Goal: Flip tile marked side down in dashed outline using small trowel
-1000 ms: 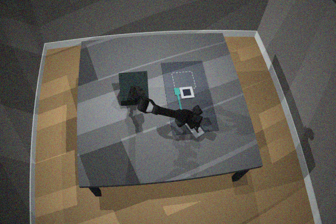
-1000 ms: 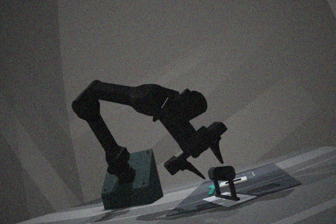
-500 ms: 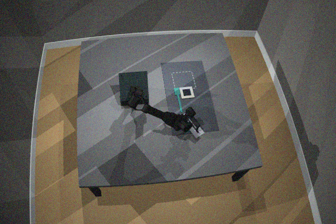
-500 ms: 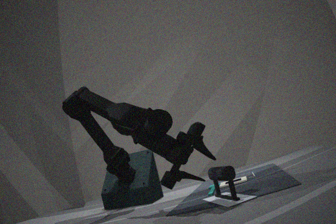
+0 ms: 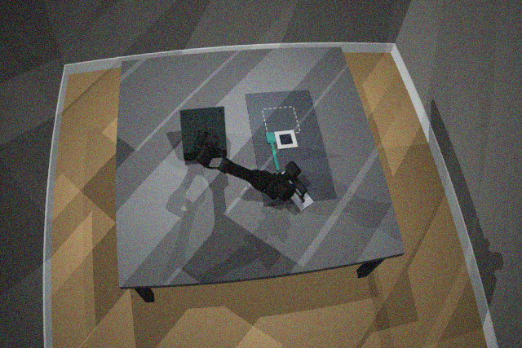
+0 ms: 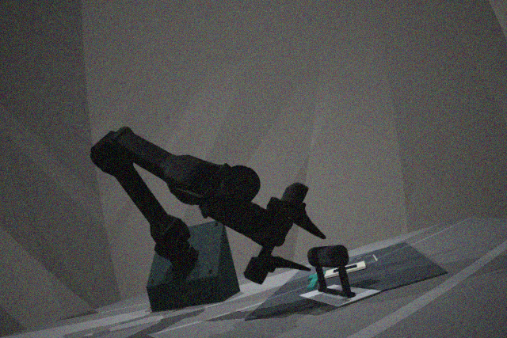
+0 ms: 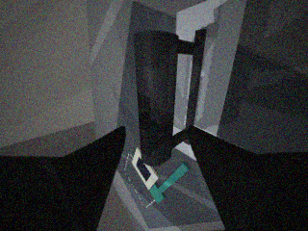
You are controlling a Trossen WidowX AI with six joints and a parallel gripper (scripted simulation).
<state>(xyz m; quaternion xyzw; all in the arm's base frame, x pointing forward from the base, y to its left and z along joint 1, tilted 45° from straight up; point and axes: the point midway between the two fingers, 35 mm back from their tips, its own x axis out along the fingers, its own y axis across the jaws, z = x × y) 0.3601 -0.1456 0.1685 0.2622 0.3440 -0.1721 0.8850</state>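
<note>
Now: gripper tip 26 cm to the right of the tile and 7 cm above it. The rest, counted from my gripper tip: dark mat (2 cm ahead, 24 cm to the left, 10 cm below); teal T-shaped trowel (6 cm behind, 22 cm to the left, 7 cm below).
</note>
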